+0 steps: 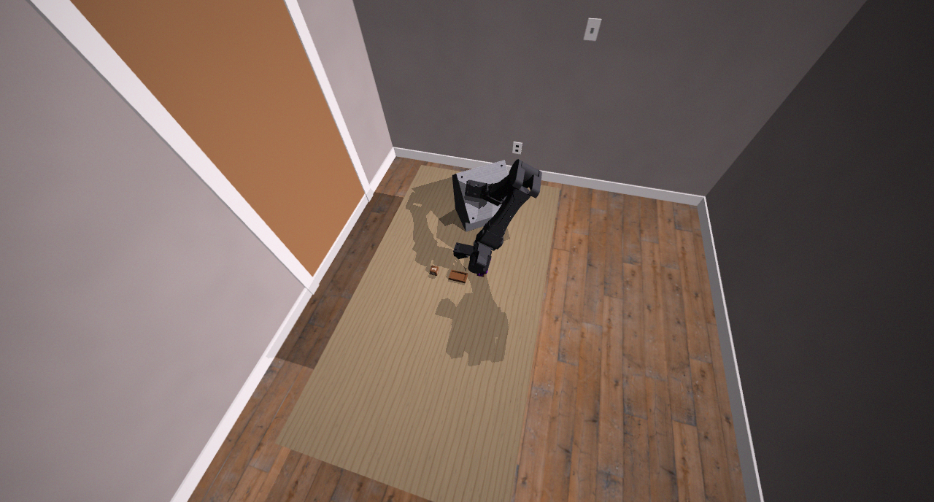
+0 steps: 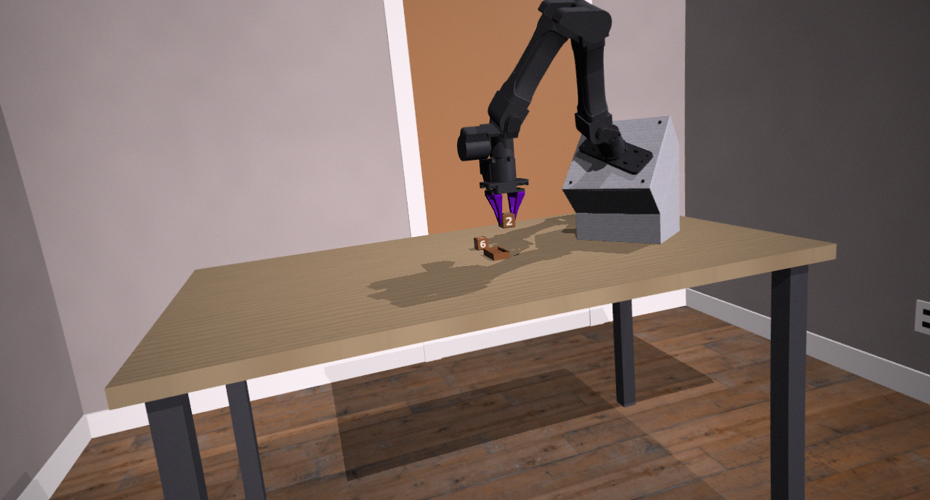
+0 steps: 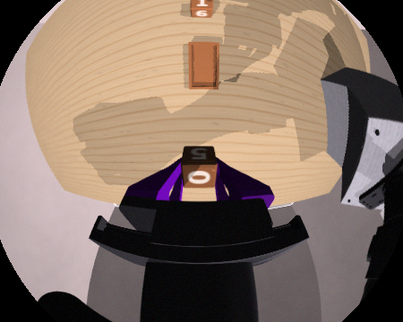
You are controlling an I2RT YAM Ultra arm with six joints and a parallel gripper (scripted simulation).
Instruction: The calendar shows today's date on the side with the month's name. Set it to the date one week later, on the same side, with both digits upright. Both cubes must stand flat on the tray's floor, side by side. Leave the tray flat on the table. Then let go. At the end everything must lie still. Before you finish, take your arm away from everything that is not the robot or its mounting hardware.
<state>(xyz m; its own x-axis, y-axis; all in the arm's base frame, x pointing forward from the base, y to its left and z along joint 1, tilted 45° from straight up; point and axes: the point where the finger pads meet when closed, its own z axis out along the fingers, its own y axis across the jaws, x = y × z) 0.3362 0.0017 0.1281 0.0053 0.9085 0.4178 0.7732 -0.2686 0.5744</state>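
The brown tray lies 11 cm to the right of my hand, 11 cm below it and 1 cm behind it.
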